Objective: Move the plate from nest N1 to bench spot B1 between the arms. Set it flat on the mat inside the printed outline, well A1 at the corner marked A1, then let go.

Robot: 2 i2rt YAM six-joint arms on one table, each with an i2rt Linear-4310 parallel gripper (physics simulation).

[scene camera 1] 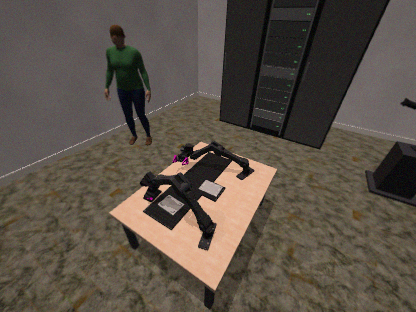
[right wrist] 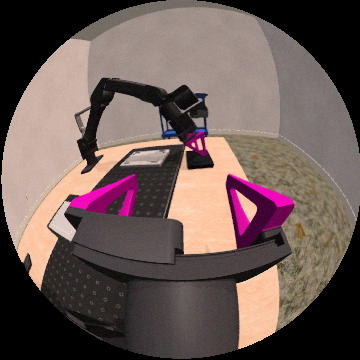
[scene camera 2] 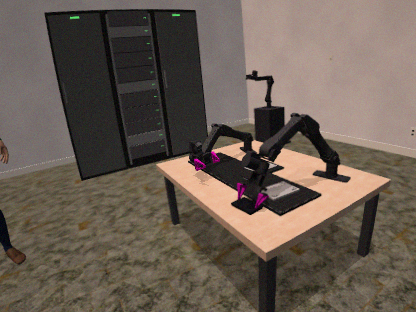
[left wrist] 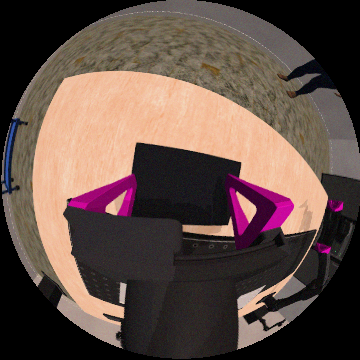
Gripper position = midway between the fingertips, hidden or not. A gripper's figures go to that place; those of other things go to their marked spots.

Labels:
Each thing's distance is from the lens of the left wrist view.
my left gripper [left wrist: 180, 178]: 13 cm
my right gripper [left wrist: 327, 231]: 35 cm
black well plate [left wrist: 188, 186]: 14 cm

